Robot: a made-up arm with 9 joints.
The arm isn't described. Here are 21 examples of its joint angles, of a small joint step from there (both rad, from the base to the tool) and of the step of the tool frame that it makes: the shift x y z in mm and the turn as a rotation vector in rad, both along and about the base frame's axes.
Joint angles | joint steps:
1: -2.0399 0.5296 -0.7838 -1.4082 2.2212 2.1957 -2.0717 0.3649 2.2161 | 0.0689 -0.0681 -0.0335 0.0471 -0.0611 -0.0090 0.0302 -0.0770 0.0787
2: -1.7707 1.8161 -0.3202 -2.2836 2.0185 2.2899 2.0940 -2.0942 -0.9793 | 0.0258 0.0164 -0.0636 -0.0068 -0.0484 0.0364 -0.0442 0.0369 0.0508
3: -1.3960 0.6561 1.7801 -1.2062 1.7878 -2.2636 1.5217 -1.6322 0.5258 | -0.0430 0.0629 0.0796 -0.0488 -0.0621 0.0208 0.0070 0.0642 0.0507
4: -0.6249 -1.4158 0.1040 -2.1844 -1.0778 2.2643 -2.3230 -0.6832 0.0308 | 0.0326 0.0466 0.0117 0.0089 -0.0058 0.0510 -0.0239 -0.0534 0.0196
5: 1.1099 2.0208 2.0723 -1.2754 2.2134 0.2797 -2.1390 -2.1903 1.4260 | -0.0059 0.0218 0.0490 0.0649 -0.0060 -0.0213 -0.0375 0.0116 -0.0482
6: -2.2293 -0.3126 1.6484 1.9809 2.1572 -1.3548 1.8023 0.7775 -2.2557 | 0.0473 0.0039 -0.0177 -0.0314 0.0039 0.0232 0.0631 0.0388 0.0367
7: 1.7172 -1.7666 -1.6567 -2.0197 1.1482 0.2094 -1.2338 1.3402 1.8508 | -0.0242 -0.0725 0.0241 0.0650 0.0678 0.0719 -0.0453 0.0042 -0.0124
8: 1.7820 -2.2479 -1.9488 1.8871 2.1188 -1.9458 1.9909 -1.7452 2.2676 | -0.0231 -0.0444 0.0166 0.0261 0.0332 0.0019 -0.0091 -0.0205 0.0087
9: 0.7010 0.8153 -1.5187 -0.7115 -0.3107 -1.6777 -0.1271 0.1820 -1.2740 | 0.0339 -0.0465 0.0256 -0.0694 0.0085 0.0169 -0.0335 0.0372 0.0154
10: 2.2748 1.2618 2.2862 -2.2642 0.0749 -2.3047 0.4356 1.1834 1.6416 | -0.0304 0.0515 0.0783 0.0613 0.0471 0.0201 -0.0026 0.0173 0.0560
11: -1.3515 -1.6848 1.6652 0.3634 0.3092 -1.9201 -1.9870 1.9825 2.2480 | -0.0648 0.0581 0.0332 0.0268 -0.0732 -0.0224 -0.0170 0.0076 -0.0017
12: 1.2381 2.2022 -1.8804 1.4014 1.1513 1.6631 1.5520 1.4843 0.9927 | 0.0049 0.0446 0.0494 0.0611 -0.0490 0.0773 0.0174 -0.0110 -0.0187
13: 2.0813 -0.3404 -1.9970 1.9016 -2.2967 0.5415 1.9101 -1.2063 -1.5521 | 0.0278 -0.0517 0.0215 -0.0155 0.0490 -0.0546 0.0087 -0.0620 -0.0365
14: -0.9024 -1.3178 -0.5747 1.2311 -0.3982 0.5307 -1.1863 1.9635 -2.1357 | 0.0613 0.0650 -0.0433 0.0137 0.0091 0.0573 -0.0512 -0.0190 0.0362
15: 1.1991 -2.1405 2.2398 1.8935 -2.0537 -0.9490 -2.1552 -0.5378 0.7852 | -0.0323 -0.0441 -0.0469 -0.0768 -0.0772 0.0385 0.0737 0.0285 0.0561
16: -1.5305 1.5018 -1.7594 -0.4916 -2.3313 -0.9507 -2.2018 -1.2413 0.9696 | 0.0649 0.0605 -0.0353 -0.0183 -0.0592 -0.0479 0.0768 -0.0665 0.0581
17: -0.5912 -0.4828 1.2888 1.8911 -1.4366 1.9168 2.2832 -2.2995 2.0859 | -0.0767 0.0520 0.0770 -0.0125 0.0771 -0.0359 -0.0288 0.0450 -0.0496
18: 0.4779 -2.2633 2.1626 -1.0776 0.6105 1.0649 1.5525 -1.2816 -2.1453 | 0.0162 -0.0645 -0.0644 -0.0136 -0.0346 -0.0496 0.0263 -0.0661 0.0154
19: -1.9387 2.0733 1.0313 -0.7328 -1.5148 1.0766 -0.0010 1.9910 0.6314 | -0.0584 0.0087 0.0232 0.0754 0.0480 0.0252 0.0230 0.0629 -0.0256
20: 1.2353 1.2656 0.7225 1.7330 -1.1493 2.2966 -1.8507 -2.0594 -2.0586 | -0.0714 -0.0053 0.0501 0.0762 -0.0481 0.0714 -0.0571 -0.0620 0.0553
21: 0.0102 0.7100 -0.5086 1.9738 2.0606 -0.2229 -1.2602 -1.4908 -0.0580 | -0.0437 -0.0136 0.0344 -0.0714 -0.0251 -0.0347 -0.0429 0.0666 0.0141
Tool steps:
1: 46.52 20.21 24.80 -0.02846 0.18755 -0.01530
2: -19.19 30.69 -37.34 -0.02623 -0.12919 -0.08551
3: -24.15 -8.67 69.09 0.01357 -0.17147 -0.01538
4: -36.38 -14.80 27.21 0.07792 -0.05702 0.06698
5: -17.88 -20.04 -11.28 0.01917 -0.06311 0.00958
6: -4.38 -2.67 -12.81 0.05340 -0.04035 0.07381
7: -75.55 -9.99 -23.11 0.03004 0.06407 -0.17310
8: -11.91 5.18 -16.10 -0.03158 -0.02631 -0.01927
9: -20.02 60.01 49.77 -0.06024 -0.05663 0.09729
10: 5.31 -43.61 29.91 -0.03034 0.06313 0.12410
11: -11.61 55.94 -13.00 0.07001 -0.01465 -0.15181
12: -82.36 -0.74 133.18 0.11336 0.16427 0.08227
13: 29.97 -2.06 21.81 0.01230 -0.06706 0.02027
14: -130.82 -7.44 0.34 -0.00673 -0.06050 0.14210
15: -24.98 4.89 44.55 0.12660 -0.06070 0.05248
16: 6.09 -2.97 -31.13 -0.00055 -0.14141 -0.01365
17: -10.42 -69.56 -24.66 -0.01401 -0.04011 -0.04015
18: 34.33 12.85 37.96 -0.09127 0.03724 0.08302
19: 6.36 -45.06 -27.20 0.01114 0.05485 -0.01896
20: 22.26 29.37 1.80 -0.11269 0.08282 0.04149
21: 21.43 -22.50 12.98 -0.03906 -0.02311 -0.01745
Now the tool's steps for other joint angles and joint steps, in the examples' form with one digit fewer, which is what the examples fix.
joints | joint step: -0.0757 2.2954 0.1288 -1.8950 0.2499 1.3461 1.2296 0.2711 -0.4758 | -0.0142 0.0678 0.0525 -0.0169 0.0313 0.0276 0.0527 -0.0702 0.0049
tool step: 53.7 13.7 -59.0 0.1096 -0.0399 0.1221
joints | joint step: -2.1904 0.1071 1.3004 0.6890 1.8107 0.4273 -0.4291 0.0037 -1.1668 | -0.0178 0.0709 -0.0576 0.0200 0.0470 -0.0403 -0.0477 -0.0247 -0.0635
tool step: 53.4 -9.4 -50.3 -0.1227 -0.0135 -0.1352
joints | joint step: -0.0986 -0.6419 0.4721 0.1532 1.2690 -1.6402 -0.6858 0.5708 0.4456 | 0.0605 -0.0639 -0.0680 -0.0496 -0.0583 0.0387 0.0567 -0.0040 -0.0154
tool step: -35.0 59.3 2.6 -0.1260 -0.0538 0.1753
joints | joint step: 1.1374 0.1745 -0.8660 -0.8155 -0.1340 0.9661 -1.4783 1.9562 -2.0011 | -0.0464 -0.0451 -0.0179 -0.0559 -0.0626 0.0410 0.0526 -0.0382 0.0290
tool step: -92.2 -6.1 6.0 0.0530 -0.0975 -0.1103
